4 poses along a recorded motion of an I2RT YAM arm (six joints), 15 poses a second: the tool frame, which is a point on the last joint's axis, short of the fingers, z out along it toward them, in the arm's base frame.
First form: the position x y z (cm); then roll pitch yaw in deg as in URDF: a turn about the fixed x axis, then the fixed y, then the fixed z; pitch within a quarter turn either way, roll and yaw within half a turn.
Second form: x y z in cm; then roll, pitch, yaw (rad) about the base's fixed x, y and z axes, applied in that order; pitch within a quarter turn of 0, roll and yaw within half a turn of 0. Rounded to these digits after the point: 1 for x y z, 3 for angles.
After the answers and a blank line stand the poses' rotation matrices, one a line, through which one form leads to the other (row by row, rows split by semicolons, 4 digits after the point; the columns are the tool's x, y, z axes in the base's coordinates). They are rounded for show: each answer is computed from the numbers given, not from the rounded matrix.
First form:
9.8, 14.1, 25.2, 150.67, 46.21, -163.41
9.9, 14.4, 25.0, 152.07, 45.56, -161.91
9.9, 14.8, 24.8, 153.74, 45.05, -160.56
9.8, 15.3, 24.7, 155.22, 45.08, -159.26
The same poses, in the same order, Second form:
9.8, 14.1, 25.2, 2.630, 0.807, -2.852
9.9, 14.4, 25.0, 2.654, 0.795, -2.826
9.9, 14.8, 24.8, 2.683, 0.786, -2.802
9.8, 15.3, 24.7, 2.709, 0.787, -2.780

-0.6632 -0.5878 0.4633; -0.1976 0.7346 0.6491; -0.7219 0.3390 -0.6033
-0.6656 -0.5922 0.4542; -0.2174 0.7360 0.6411; -0.7140 0.3280 -0.6186
-0.6662 -0.5937 0.4512; -0.2351 0.7415 0.6285; -0.7077 0.3126 -0.6336
-0.6604 -0.5991 0.4528; -0.2501 0.7440 0.6196; -0.7081 0.2960 -0.6411

